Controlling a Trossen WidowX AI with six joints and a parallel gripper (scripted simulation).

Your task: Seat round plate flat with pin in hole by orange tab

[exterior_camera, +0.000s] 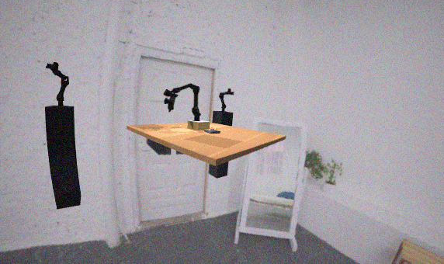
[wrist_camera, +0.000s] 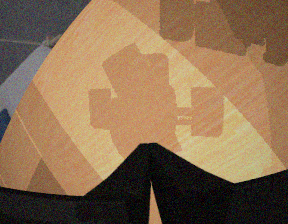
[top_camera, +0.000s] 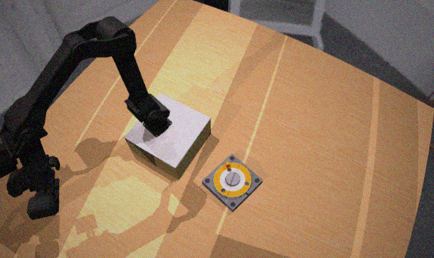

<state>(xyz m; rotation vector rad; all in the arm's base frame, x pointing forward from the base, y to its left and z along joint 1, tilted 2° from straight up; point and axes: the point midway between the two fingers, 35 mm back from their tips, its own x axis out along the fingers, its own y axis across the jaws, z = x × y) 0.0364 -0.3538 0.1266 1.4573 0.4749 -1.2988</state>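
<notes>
My gripper tip is now 41 cm to the right of the round plate, 19 cm short of it and 15 cm above it. Also, from my gripper tip: base (40 cm to the left, 21 cm ahead, 16 cm below).
</notes>
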